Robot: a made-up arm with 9 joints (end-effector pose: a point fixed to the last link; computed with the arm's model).
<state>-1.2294 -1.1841 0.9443 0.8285 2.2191 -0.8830 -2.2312 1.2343 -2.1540</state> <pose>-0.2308 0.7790 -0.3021 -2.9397 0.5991 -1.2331</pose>
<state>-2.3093 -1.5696 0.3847 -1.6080 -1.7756 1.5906 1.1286 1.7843 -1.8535</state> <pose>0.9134 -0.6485 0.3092 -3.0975 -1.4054 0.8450</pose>
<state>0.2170 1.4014 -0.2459 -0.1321 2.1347 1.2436 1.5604 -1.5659 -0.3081</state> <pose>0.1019 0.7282 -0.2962 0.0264 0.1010 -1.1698</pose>
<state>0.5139 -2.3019 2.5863 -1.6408 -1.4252 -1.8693 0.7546 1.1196 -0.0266</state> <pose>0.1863 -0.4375 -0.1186 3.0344 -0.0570 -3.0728</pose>
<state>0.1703 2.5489 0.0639 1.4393 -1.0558 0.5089 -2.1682 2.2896 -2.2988</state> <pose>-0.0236 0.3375 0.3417 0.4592 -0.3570 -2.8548</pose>
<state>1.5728 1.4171 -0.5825 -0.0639 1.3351 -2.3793 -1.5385 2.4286 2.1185</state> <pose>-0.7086 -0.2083 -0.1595 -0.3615 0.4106 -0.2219</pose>
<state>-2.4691 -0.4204 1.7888 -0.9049 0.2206 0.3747 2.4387 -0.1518 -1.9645</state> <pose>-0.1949 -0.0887 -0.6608 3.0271 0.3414 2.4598</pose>
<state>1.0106 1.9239 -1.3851 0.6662 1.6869 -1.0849 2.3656 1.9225 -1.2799</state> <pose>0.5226 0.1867 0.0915 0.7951 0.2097 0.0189</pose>
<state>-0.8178 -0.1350 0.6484 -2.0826 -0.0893 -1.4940 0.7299 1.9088 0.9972</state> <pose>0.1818 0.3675 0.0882 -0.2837 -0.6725 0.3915</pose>
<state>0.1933 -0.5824 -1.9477 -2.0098 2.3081 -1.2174 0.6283 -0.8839 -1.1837</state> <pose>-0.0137 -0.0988 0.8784 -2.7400 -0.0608 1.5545</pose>
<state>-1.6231 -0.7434 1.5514 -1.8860 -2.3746 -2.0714 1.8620 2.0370 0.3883</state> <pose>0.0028 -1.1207 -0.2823 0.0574 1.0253 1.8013</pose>
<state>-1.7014 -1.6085 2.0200 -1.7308 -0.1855 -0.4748 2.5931 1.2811 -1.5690</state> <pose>0.3566 -0.1384 -0.8003 -1.4495 0.0880 -1.0474</pose>
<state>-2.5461 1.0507 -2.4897 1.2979 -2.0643 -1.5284 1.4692 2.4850 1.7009</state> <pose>0.4424 -0.5859 -0.0675 -2.2989 0.3556 1.8548</pose>
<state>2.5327 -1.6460 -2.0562 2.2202 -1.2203 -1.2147 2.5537 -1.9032 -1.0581</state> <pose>-0.5776 -0.1682 0.1836 -0.2455 -0.3434 2.4823</pose>
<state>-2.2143 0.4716 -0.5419 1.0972 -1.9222 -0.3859 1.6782 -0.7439 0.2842</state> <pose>0.0812 0.2704 -0.2130 -1.2004 -1.4390 2.7816</pose>
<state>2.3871 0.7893 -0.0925 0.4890 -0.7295 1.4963 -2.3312 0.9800 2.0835</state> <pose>-0.4389 0.0222 -0.5128 -0.1701 -0.1298 0.0170</pose>
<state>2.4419 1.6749 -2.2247 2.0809 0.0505 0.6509 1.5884 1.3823 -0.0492</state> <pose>0.3767 -0.6495 0.5547 -3.0646 0.4297 -0.3572</pose>
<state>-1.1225 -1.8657 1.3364 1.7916 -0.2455 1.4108 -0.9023 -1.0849 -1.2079</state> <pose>0.2284 0.4301 0.9592 2.5121 -0.9476 2.7608</pose>
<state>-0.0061 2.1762 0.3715 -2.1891 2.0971 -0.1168 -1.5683 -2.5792 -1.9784</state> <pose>-1.0501 1.1974 -0.4269 -2.5031 0.2120 1.5626</pose>
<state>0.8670 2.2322 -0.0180 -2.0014 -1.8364 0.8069 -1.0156 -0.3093 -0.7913</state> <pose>-0.3133 -0.1609 -0.7161 -0.4319 1.1488 -2.6673</pose>
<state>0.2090 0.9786 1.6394 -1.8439 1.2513 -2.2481 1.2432 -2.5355 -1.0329</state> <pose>-0.2834 -0.2085 0.4241 -1.6191 0.0195 -1.0357</pose>
